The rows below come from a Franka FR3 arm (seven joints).
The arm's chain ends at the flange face. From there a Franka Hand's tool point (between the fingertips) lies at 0.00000 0.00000 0.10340 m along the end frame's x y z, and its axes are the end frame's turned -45 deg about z.
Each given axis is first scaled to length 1.
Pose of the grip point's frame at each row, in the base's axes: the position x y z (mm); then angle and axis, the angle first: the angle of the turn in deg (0 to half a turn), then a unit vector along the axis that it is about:
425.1 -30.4 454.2 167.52 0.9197 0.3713 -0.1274
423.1 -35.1 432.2 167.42 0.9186 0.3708 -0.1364
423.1 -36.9 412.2 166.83 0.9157 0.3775 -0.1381
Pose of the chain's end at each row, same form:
440.7 -0.2 551.8 162.88 0.9970 -0.0090 -0.0763
440.4 -4.1 529.3 162.39 0.9964 -0.0090 -0.0843
440.0 -4.7 509.0 161.77 0.9965 -0.0017 -0.0839

